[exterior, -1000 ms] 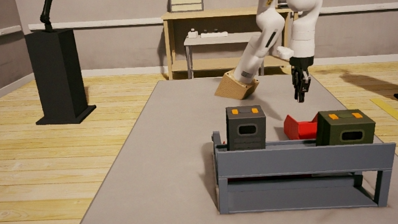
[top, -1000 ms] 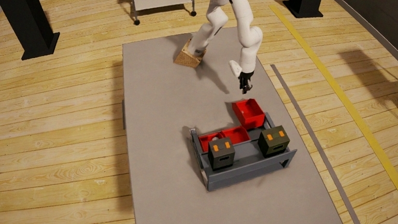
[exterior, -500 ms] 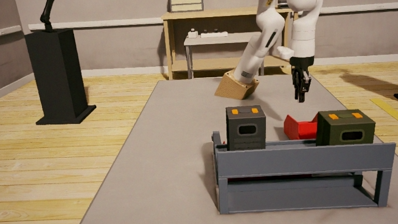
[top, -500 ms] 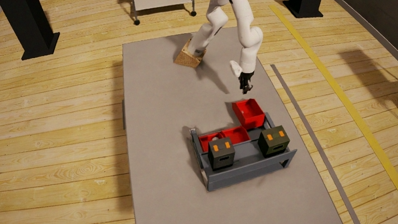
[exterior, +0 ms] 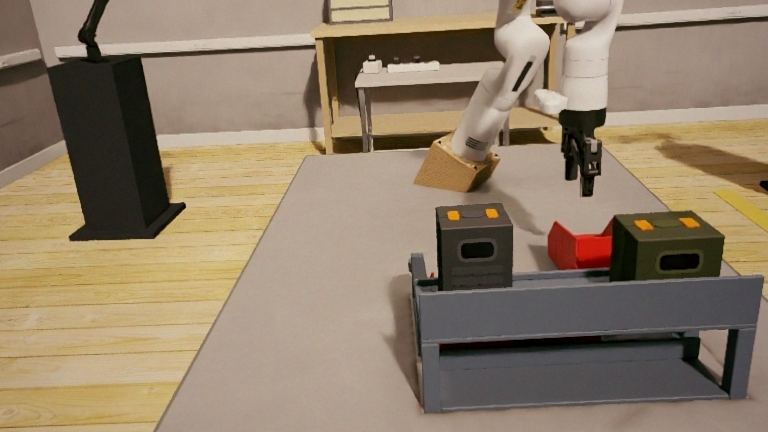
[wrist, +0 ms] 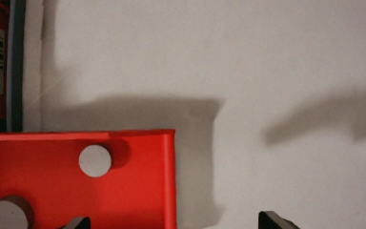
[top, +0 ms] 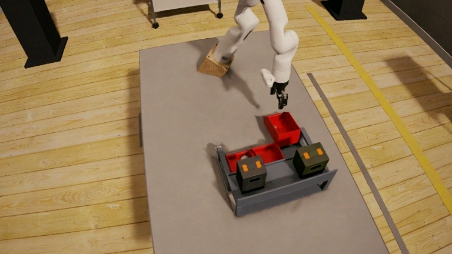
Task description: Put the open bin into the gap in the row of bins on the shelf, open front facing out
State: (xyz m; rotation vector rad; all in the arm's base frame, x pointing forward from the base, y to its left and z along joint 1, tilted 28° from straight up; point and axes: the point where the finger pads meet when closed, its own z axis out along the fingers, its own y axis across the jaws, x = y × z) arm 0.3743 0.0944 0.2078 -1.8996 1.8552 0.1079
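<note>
The grey round part is 6 cm ahead of my hand, 2 cm to the right of it and 11 cm below it. The rest, counted from my hand: dark grey box: 35 cm ahead, 20 cm to the right, 3 cm above; then green box: 33 cm ahead, 3 cm to the left, 2 cm above; then grey shelf: 27 cm ahead, 9 cm to the right, 6 cm below.
</note>
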